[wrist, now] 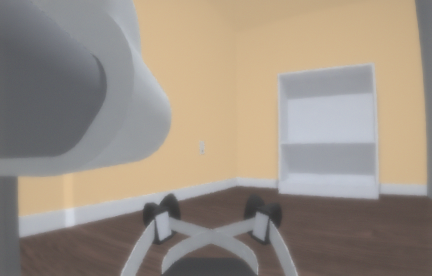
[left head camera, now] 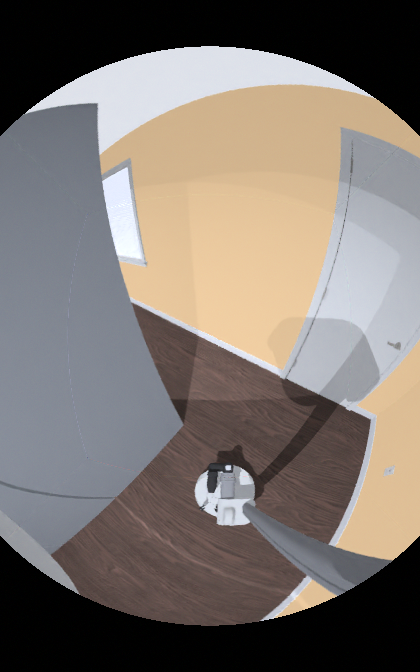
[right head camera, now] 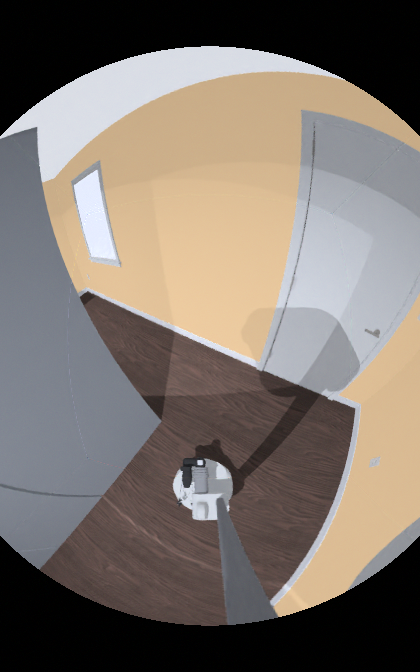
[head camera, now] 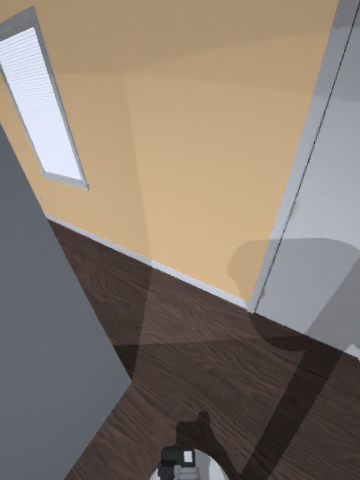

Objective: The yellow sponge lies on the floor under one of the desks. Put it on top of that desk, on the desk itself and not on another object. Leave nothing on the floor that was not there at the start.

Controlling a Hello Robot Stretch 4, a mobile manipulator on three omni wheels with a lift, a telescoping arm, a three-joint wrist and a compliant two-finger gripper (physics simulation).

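Frame: origin at the robot's base, x ahead, y left, z up, level; centimetres.
Where they show: gripper, fingertip midpoint: (wrist: 212,210).
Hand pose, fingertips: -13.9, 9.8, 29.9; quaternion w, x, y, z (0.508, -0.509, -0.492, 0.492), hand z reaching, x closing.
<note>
After its pixels a point has its place, as x, y, z.
The yellow sponge does not show in any of the views, and no desk can be made out. My gripper (wrist: 212,210) @(-13.9, 9.8, 29.9) is open in the wrist view, its two dark fingertips standing well apart with floor and wall seen between them. It holds nothing. The arm and wrist are folded in over the base.
A tall grey panel (head camera: 45,325) @(42.7, 44.4, 94.6) (left head camera: 65,300) (right head camera: 40,350) stands at the left, its lower corner near my base. A white door (head camera: 325,200) @(96.7, -74.1, 108.0) (left head camera: 370,280) (right head camera: 335,270) is at the right, a window (head camera: 45,105) @(222.6, 118.2, 149.7) beyond the panel. An empty white shelf unit (wrist: 327,187) @(-196.5, 107.4, 4.6) stands against the wall.
</note>
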